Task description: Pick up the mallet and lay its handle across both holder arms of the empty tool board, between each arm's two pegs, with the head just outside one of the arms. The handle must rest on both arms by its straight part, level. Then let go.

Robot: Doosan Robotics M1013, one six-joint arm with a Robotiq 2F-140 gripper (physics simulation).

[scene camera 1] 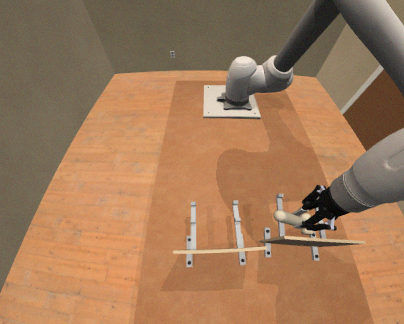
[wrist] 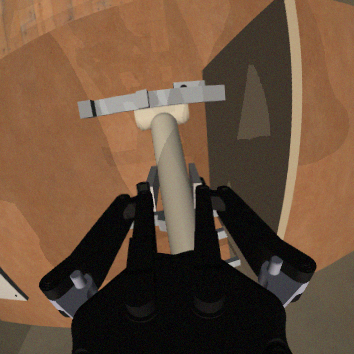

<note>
The pictures show: the gripper and a mallet.
The gripper is seen too in the wrist view.
</note>
